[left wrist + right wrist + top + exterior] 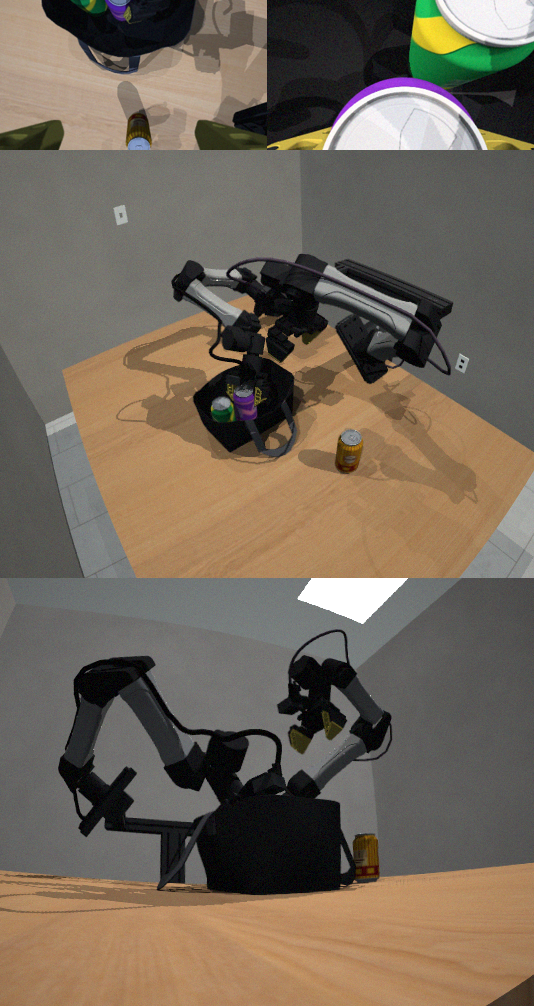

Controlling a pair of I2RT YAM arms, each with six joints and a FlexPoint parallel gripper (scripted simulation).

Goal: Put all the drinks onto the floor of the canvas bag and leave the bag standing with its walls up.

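My right gripper is now 20 mm above the purple can. From my right hand the other things lie so: orange can: 330 mm to the left, 90 mm behind, 20 mm below; then green can: 80 mm ahead, 20 mm below.
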